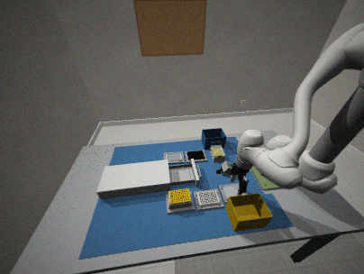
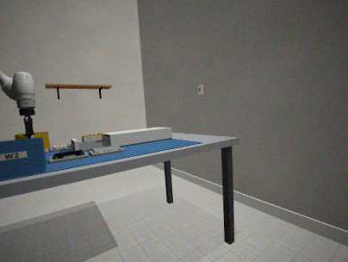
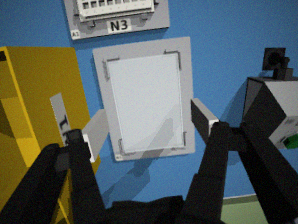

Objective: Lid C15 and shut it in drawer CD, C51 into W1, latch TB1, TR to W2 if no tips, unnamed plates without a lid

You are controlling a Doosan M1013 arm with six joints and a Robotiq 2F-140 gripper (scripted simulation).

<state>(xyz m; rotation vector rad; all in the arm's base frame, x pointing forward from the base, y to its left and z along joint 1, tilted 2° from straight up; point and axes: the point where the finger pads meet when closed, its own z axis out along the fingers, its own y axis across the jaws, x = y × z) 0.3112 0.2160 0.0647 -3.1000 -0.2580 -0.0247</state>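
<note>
The plate lid is 5 cm below my hand. Also, from my hand: yellow waste bin W1 (3 cm behind, 15 cm to the left, 3 cm below); then DONE key box (17 cm to the right, 2 cm below); then white plate (17 cm ahead, 5 cm to the left, 5 cm below).
</note>
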